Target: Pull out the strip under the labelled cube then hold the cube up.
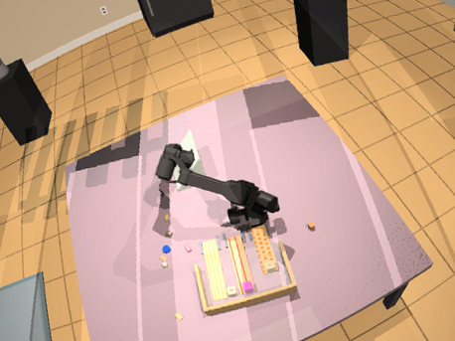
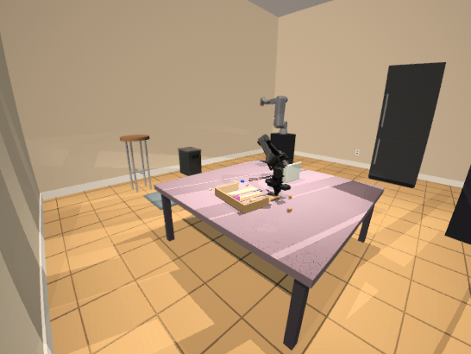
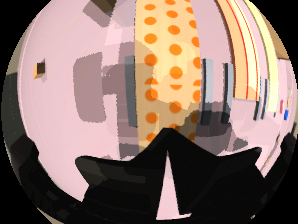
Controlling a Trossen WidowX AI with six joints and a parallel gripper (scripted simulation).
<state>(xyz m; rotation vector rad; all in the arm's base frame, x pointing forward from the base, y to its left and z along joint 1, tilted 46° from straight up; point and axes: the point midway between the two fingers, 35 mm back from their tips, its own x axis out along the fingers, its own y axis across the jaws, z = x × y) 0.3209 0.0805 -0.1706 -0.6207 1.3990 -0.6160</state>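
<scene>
My gripper tip is now 100 mm short of the orange-dotted strip. Also, from my gripper tip: blue disc: 360 mm to the right.
</scene>
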